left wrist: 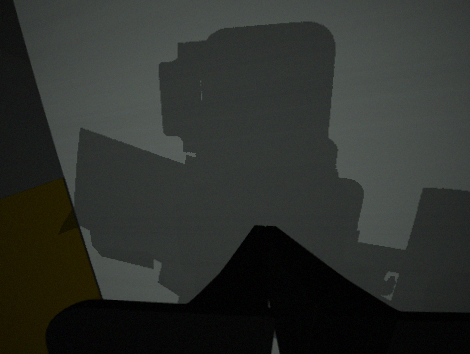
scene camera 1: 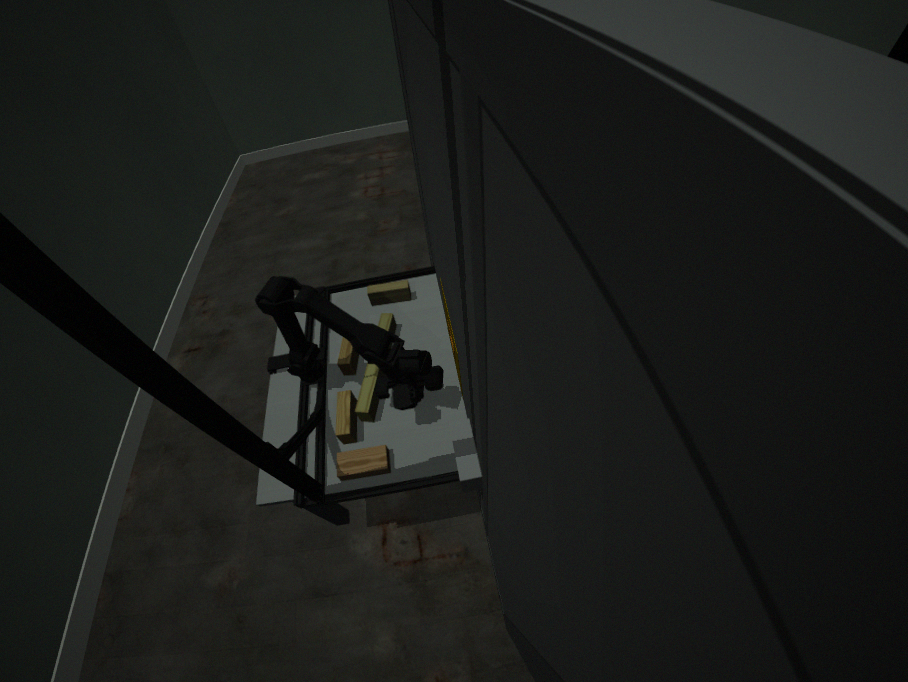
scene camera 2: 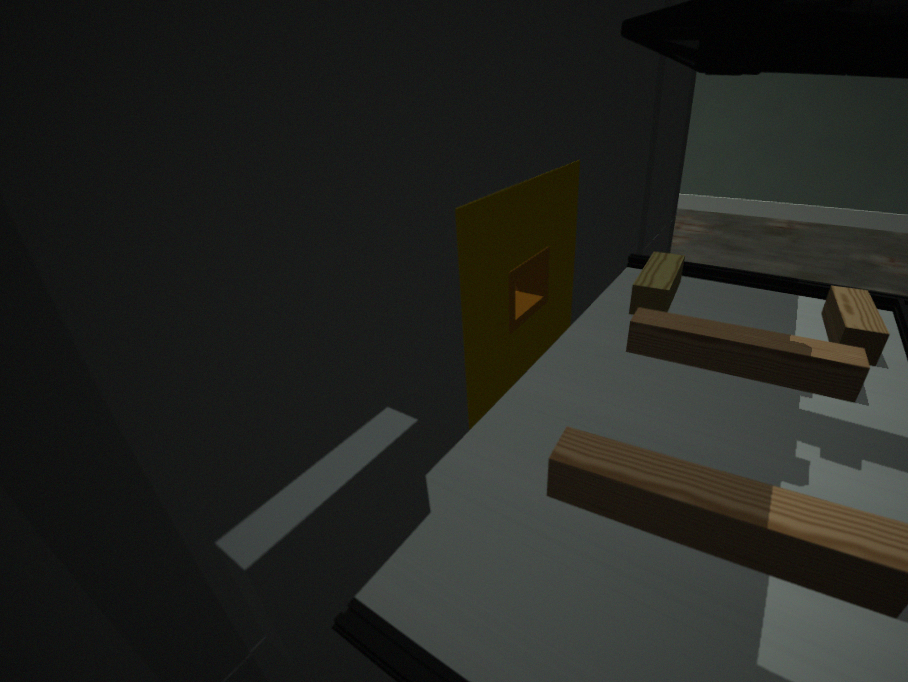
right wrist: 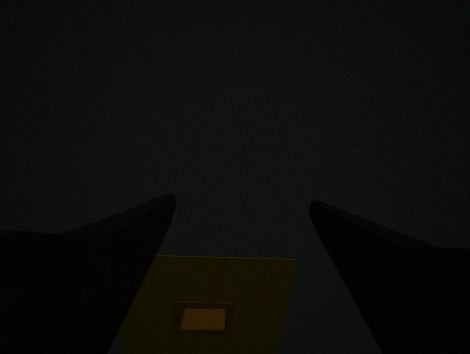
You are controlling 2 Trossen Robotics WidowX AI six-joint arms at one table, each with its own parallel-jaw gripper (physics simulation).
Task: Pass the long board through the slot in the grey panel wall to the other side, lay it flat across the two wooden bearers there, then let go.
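Frame: origin at the left arm's base, x down, y right, z back, level; centimetres.
Where they show: left gripper, fingertip midpoint: (left wrist: pixel 263 236) (scene camera 1: pixel 422 397); right gripper, fingertip midpoint: (scene camera 2: pixel 638 32) (right wrist: pixel 244 203); left arm's base, origin of the base link: (scene camera 1: pixel 312 375).
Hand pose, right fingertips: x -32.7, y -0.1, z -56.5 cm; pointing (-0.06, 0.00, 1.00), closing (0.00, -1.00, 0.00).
Note:
Each offset is from my right fingertips to the centre of the thing. "spot": to the spot under its first point.
The long board {dx +31.6, dy +1.3, dz +35.9 cm} (scene camera 1: pixel 367 396) is pale yellow-green and lies on the white table in scene camera 1, its middle partly hidden by my left arm. My left gripper (scene camera 1: pixel 405 397) (left wrist: pixel 263 236) is shut and empty above the table, between the board and the grey panel wall (scene camera 1: pixel 587 411) (scene camera 2: pixel 293 220). The slot {spot: dx +26.0, dy +0.3, dz +10.1 cm} (scene camera 2: pixel 528 292) (right wrist: pixel 202 319) is a rectangular opening in a yellow plate (scene camera 2: pixel 488 359) (left wrist: pixel 40 250) (right wrist: pixel 265 290). Two brown wooden bearers {dx +32.5, dy -9.1, dz -12.7 cm} (scene camera 2: pixel 741 353) {dx +32.5, dy +17.2, dz -14.2 cm} (scene camera 2: pixel 719 506) lie on the other side. My right gripper (scene camera 2: pixel 632 30) (right wrist: pixel 244 203) is open and empty, above the slot's height, facing the wall.
In scene camera 1, wooden blocks {dx +31.5, dy -27.0, dz +30.4 cm} (scene camera 1: pixel 389 293) {dx +31.5, dy -6.8, dz +44.0 cm} (scene camera 1: pixel 347 358) {dx +31.5, dy +16.9, dz +45.4 cm} (scene camera 1: pixel 344 414) {dx +32.8, dy +30.2, dz +41.7 cm} (scene camera 1: pixel 361 461) lie around the board. In scene camera 2, two shorter blocks {dx +32.3, dy -25.0, dz +0.3 cm} (scene camera 2: pixel 656 282) {dx +32.5, dy -23.7, dz -24.9 cm} (scene camera 2: pixel 855 315) lie beyond the bearers. Dark frame rails edge both tables.

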